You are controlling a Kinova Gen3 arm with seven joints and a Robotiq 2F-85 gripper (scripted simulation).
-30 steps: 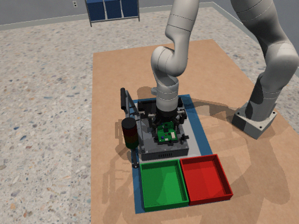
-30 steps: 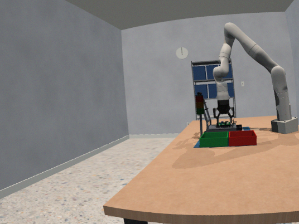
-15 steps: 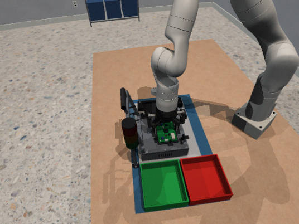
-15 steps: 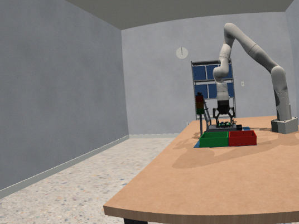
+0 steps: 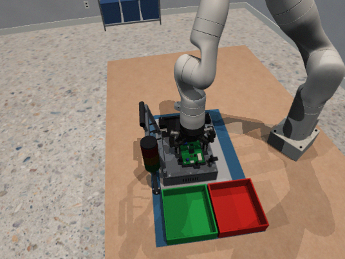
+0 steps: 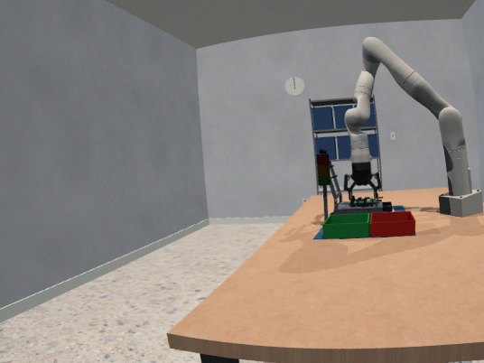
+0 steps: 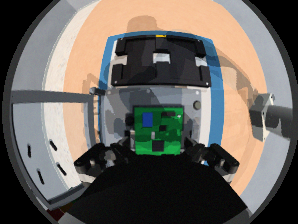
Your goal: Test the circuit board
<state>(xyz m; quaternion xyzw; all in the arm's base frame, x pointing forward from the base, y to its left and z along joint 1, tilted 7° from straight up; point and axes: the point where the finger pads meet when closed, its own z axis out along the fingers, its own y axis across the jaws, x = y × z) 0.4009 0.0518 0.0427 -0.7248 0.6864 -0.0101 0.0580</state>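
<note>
Right now the green circuit board is right at my hand. From my hand the other things lie so: red bin 190 mm to the left, 120 mm behind, 60 mm below; then green bin 200 mm to the left, 60 mm below, 30 mm ahead; then tester lid 120 mm ahead, 110 mm above, 10 mm to the left.
</note>
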